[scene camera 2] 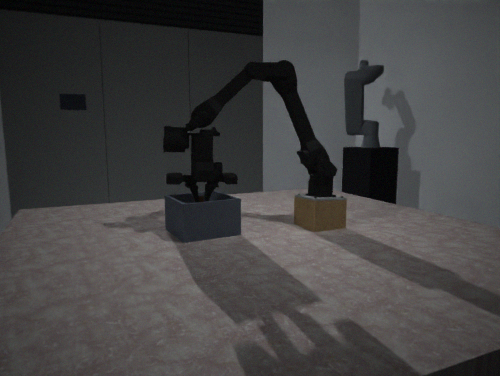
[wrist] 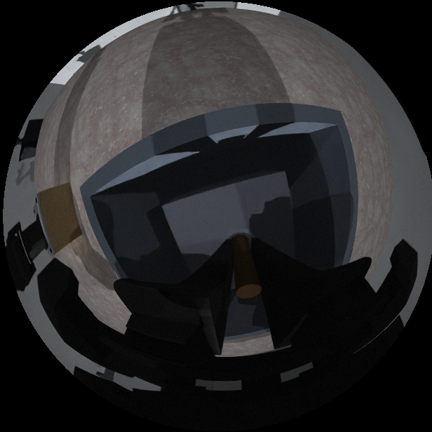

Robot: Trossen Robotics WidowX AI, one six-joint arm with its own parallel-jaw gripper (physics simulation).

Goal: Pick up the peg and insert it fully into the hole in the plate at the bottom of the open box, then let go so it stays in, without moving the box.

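Seen in the pictures: arm's base, origin of the base link: [scene camera 2: 320, 195].
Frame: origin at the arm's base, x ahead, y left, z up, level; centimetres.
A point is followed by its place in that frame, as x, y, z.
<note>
The orange-brown peg [wrist: 247, 272] is held between the two dark fingertips, its near round end facing the wrist camera. My gripper [scene camera 2: 202, 199] @(33.4, -9.6, -2.5) [wrist: 241, 244] is shut on the peg, and its fingertips reach down inside the open box. The blue-grey box [scene camera 2: 211, 220] @(33.9, -1.9, -3.8) [wrist: 348, 175] stands on the table. The grey plate [wrist: 200, 220] lies at the bottom of the box. The peg's far end meets the plate at the hole, whose rim [wrist: 241, 233] shows as a thin arc. The fingers hide part of the hole, so the peg's depth in it cannot be told.
The arm's tan base block [scene camera 2: 320, 214] @(4.7, 5.8, -4.0) [wrist: 60, 217] stands on the table [scene camera 2: 100, 300] @(64.6, 23.0, -8.8) to the right of the box in the scene view. The box walls surround the fingers. A black pedestal [scene camera 2: 370, 172] with a grey arm stands behind the table.
</note>
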